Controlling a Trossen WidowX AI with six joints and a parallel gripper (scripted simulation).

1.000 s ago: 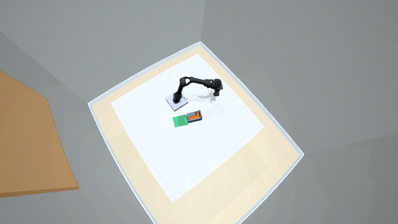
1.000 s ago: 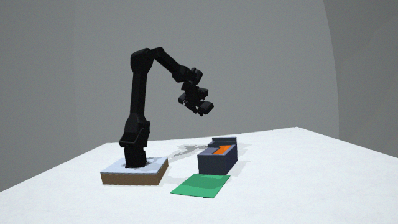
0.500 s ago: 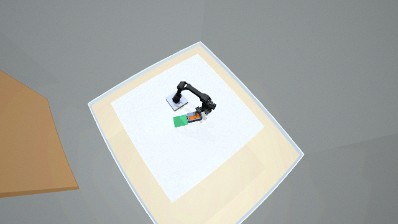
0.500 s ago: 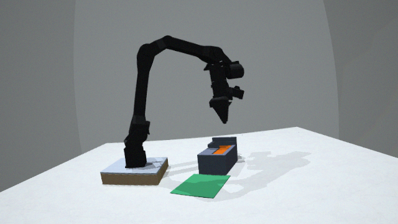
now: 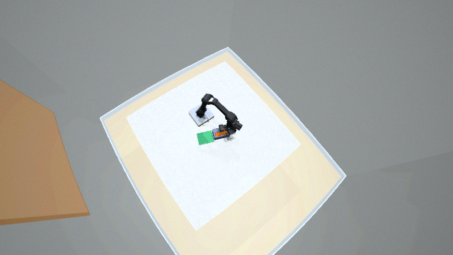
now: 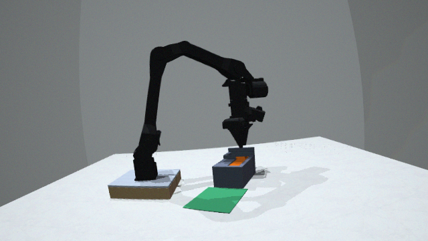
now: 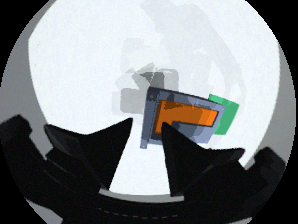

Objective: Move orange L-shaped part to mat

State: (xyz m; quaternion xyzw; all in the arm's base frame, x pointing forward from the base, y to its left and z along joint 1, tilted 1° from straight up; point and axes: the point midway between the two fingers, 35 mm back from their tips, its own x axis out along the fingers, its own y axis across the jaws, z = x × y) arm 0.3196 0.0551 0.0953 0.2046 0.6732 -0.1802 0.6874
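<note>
Now: the orange L-shaped part 4 cm behind my gripper tip, 5 cm to the right of it and 4 cm below it. Round my gripper tip: green mat 12 cm behind, 19 cm to the right, 11 cm below; grey tray 4 cm behind, 6 cm to the right, 11 cm below.
</note>
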